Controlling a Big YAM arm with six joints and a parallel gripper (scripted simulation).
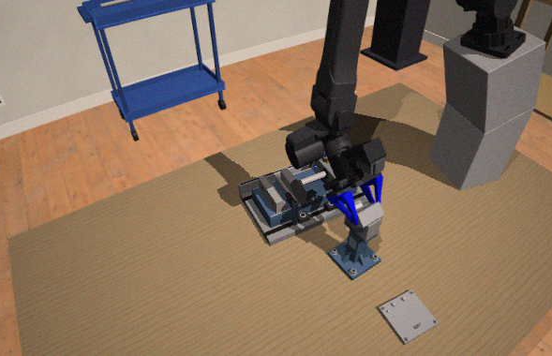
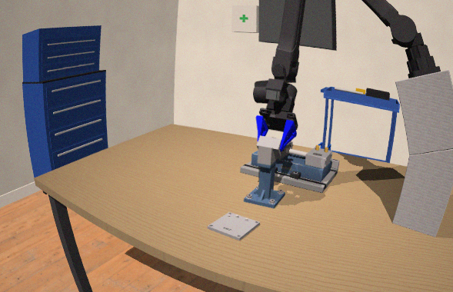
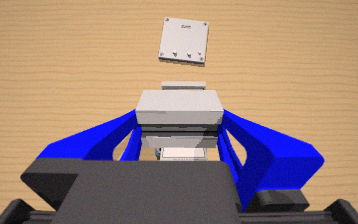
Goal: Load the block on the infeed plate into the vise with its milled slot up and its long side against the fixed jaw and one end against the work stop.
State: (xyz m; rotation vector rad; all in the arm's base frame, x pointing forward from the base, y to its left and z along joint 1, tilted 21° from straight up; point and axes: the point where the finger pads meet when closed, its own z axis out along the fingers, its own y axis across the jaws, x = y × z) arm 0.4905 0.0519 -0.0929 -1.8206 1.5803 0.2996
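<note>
Right now the part is right at my hand. Round my hand: work stop rod 60 mm ahead, 180 mm to the right, 70 mm below; cylinder rod 30 mm behind, 210 mm to the right, 80 mm below; infeed plate 10 mm ahead, 180 mm to the left, 150 mm below.
</note>
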